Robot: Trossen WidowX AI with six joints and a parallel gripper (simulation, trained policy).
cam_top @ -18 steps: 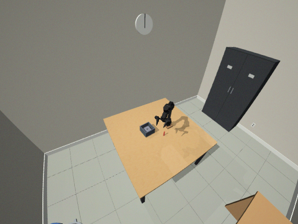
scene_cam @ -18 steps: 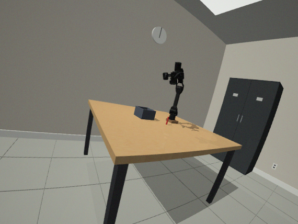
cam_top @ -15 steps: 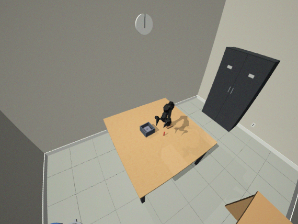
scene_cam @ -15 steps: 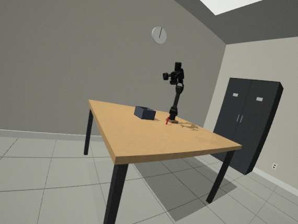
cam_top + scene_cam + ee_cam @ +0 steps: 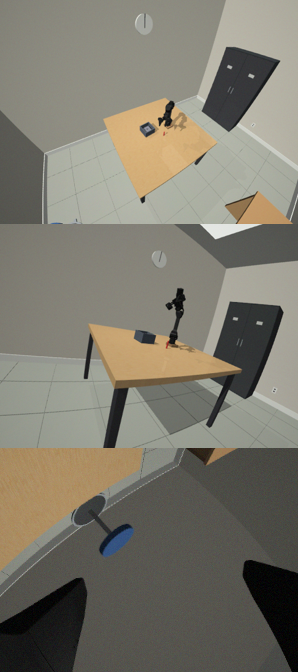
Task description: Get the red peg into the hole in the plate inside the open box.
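My gripper tip is 16 cm past the red peg, 14 cm to the left of it and 37 cm above it. The rest, counted from my gripper tip: grey box (3 cm ahead, 30 cm to the right, 38 cm below); grey plate (3 cm ahead, 30 cm to the right, 36 cm below).
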